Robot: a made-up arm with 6 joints. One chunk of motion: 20 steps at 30 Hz.
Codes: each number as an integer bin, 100 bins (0 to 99) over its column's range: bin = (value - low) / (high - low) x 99, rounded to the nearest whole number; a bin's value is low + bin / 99 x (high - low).
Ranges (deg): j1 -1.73..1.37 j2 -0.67..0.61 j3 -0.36..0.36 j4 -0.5..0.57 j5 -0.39..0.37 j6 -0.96..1
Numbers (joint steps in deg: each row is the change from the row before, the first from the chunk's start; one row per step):
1: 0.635 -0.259 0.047 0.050 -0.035 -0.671
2: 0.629 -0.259 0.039 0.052 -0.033 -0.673
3: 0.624 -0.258 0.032 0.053 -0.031 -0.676
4: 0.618 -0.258 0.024 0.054 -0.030 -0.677
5: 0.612 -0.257 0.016 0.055 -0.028 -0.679
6: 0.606 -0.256 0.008 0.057 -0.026 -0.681
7: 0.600 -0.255 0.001 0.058 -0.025 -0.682
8: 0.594 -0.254 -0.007 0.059 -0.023 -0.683
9: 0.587 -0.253 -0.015 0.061 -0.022 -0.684
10: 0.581 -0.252 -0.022 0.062 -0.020 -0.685
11: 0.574 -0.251 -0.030 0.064 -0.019 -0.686
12: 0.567 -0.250 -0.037 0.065 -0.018 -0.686
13: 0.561 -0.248 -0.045 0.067 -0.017 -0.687
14: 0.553 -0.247 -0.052 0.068 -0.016 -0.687
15: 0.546 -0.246 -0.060 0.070 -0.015 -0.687
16: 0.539 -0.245 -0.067 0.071 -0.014 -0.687
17: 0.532 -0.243 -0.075 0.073 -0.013 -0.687
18: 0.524 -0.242 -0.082 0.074 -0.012 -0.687
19: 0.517 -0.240 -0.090 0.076 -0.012 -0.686
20: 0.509 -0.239 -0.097 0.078 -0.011 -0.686
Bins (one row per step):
1: 76 32 56 51 46 15
2: 75 32 55 51 47 14
3: 75 32 54 51 47 14
4: 75 32 53 51 47 14
5: 75 32 52 51 47 14
6: 75 32 51 52 47 14
7: 74 32 50 52 48 14
8: 74 32 49 52 48 14
9: 74 32 47 52 48 14
10: 74 32 46 52 48 14
11: 74 32 45 52 48 14
12: 73 32 44 52 48 14
13: 73 33 43 52 49 14
14: 73 33 42 53 49 14
15: 73 33 41 53 49 14
16: 72 33 40 53 49 14
17: 72 33 39 53 49 14
18: 72 33 38 53 49 14
19: 72 33 37 53 49 14
20: 72 33 36 53 49 14

